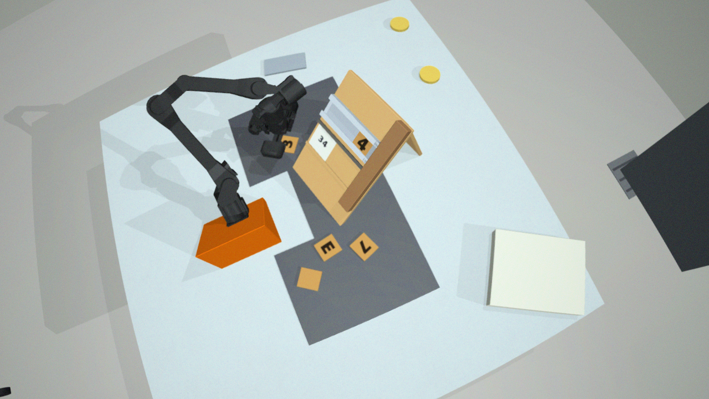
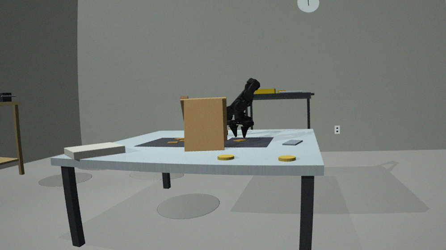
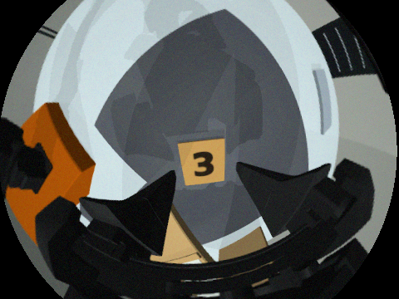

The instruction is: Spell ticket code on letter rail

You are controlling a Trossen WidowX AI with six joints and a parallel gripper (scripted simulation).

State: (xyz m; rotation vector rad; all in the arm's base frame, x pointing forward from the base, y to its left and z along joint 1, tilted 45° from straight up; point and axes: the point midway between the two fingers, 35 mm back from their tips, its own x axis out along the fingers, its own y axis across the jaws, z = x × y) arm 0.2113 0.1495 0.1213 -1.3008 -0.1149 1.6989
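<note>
Now: gripper tip 20 mm above the tile marked 3. From my gripper tip the other things lie so: white ticket: 90 mm ahead, 110 mm to the right, 90 mm above; tile marked 4: 170 mm ahead, 200 mm to the right, 160 mm above; grey plate: 110 mm ahead, 310 mm to the left, 20 mm below.
</note>
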